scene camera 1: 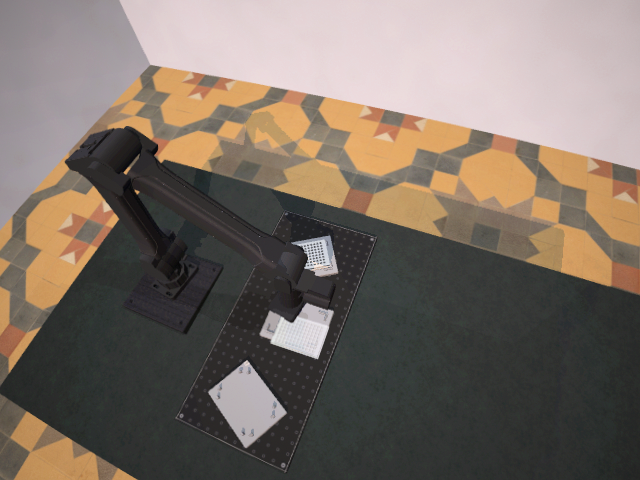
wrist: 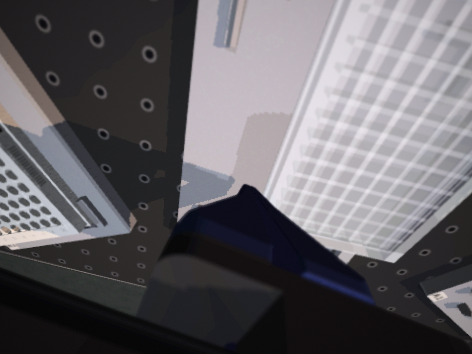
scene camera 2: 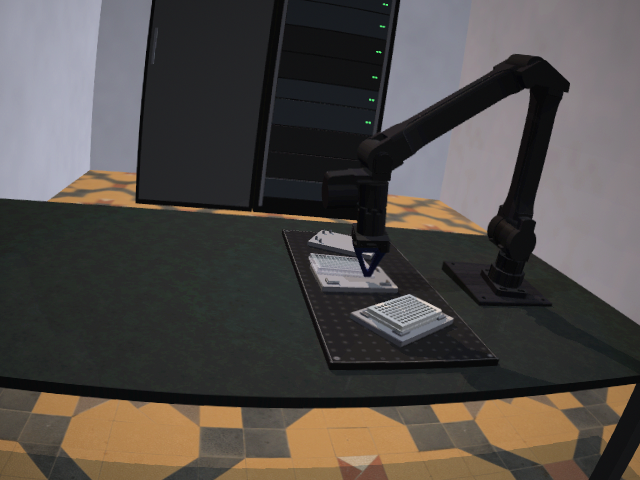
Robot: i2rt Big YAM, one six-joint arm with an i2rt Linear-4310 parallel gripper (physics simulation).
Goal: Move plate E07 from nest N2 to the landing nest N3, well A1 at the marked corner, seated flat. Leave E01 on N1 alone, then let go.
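My gripper (scene camera 2: 368, 273) (wrist: 244, 195) is shut and empty, its fingertips low over the bare part of nest N2 (scene camera 1: 268, 328) (scene camera 2: 356, 284) (wrist: 240, 75), beside plate E07. Whether the tips touch N2 is unclear. Plate E07 (scene camera 1: 299, 335) (scene camera 2: 338, 264) (wrist: 380, 115), clear with a grid of wells, lies off-centre on N2, shifted toward nest N3 and past N2's edge; whether it is tilted is hard to tell. Nest N3 (scene camera 1: 247, 403) (scene camera 2: 336, 241) (wrist: 462, 295) holds no plate; an A1 label shows at its corner in the wrist view.
Plate E01 (scene camera 1: 316, 254) (scene camera 2: 406, 312) (wrist: 20, 200), white with dark wells, sits on nest N1 (scene camera 1: 330, 271) (scene camera 2: 400, 339), on the other side of N2 from N3. All three nests stand on a black perforated board (scene camera 1: 227, 335) (scene camera 2: 351, 351). The arm's base plate (scene camera 1: 196, 310) (scene camera 2: 465, 281) is beside it.
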